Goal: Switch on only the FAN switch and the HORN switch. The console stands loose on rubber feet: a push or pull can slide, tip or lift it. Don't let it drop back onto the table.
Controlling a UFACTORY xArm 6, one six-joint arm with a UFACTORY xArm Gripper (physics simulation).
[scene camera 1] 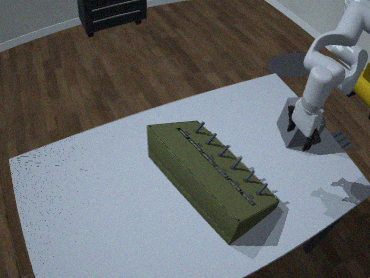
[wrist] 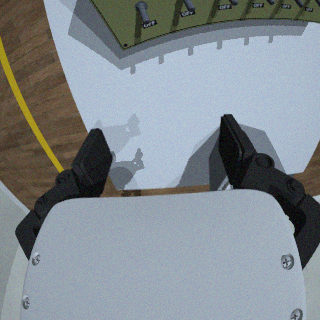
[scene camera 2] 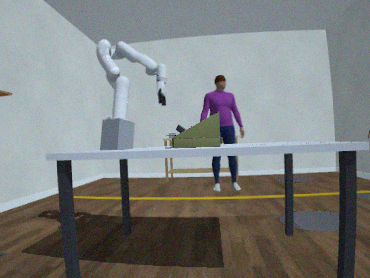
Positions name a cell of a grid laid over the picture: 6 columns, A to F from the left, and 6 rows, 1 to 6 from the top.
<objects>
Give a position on an olive wedge-shaped console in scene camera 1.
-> D5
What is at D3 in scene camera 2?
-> An olive wedge-shaped console.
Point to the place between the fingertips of my gripper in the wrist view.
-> D3
</objects>
